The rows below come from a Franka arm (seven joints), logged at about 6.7 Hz.
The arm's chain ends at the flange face. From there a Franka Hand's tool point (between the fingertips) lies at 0.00 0.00 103.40 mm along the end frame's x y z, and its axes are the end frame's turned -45 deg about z.
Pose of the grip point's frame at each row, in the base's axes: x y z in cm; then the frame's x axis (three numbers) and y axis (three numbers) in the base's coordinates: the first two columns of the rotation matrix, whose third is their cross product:
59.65, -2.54, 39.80, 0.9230, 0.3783, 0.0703, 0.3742, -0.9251, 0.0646
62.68, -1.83, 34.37, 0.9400, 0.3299, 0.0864, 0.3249, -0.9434, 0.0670
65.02, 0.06, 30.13, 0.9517, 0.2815, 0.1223, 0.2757, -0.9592, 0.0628
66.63, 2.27, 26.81, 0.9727, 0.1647, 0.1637, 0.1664, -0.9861, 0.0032
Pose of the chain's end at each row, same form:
58.72, -2.20, 50.09, 0.9173, -0.3866, 0.0954, -0.3881, -0.9216, -0.0040
61.61, -1.47, 44.65, 0.8944, -0.4338, 0.1085, -0.4349, -0.9004, -0.0137
63.62, 0.33, 40.37, 0.8679, -0.4792, 0.1309, -0.4780, -0.8773, -0.0421
64.96, 2.02, 37.01, 0.8055, -0.5808, 0.1180, -0.5701, -0.8137, -0.1135

